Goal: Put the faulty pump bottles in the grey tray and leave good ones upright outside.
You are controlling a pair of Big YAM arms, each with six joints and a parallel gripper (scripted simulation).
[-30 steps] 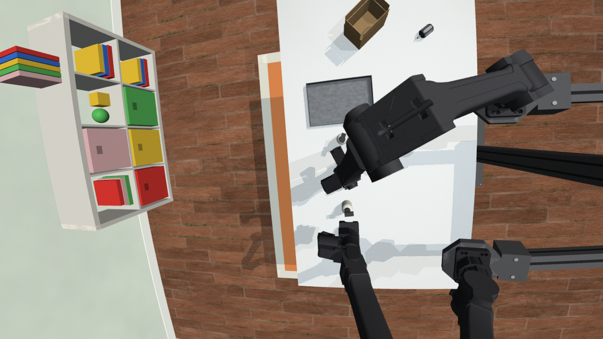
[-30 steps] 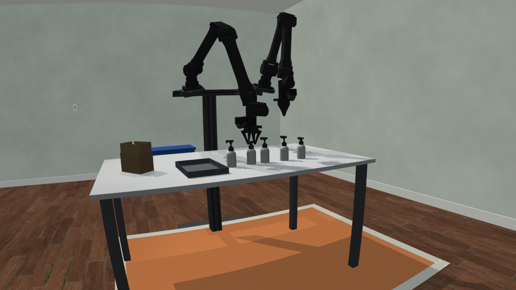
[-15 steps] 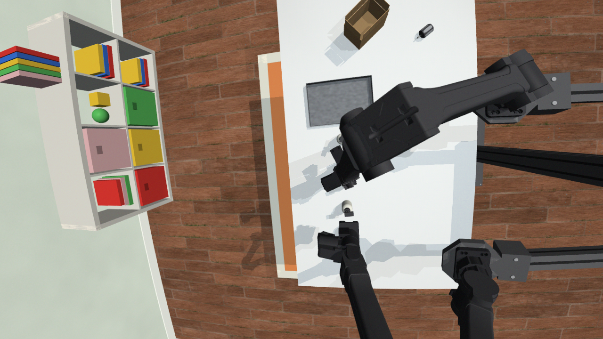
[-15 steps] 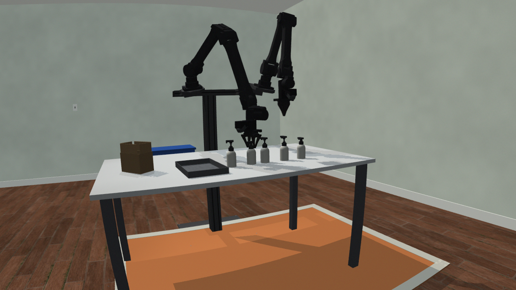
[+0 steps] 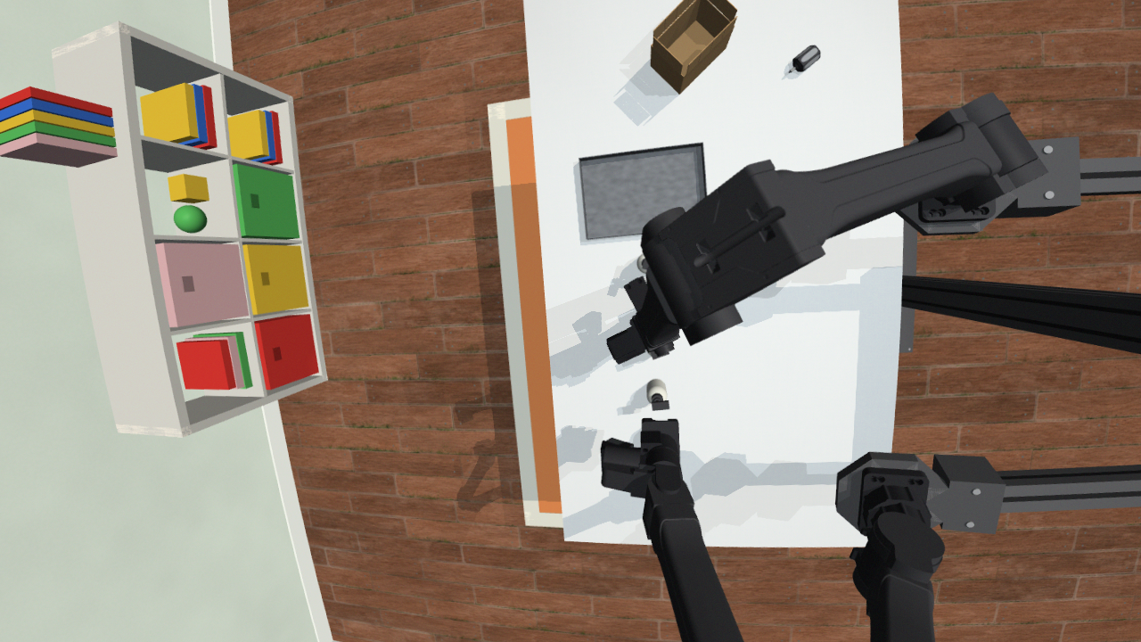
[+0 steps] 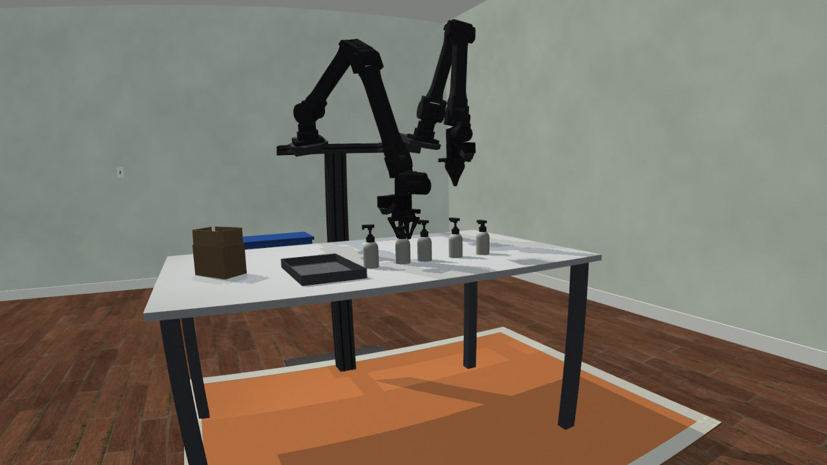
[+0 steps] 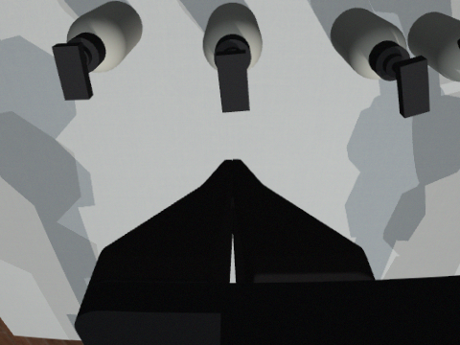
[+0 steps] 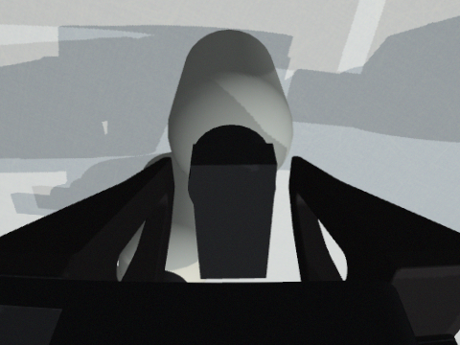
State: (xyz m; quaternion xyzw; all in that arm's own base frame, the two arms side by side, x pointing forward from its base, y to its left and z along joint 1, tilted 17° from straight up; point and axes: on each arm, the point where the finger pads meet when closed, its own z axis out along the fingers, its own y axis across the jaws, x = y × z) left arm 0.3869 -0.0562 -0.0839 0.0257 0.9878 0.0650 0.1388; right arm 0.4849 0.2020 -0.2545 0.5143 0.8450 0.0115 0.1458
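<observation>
My right hand is 50 mm short of the grey tray, 300 mm to the left of it and 80 mm above it.
</observation>
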